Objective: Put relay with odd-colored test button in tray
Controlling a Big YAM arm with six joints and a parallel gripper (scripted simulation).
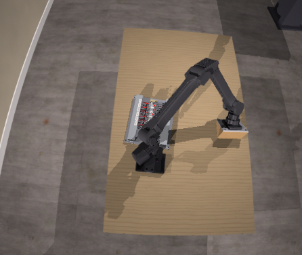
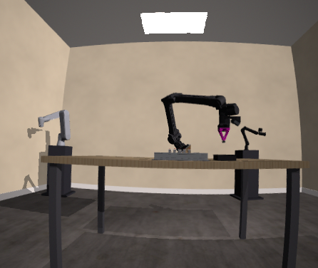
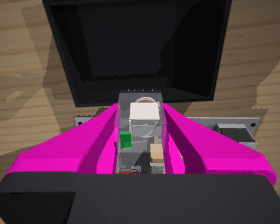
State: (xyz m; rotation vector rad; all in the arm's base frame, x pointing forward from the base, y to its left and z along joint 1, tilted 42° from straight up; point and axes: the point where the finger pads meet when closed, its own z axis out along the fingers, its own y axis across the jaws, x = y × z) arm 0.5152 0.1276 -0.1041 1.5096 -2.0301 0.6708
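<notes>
Now: the relay right at my hand. Round my hand: black tray (120 mm below).
</notes>
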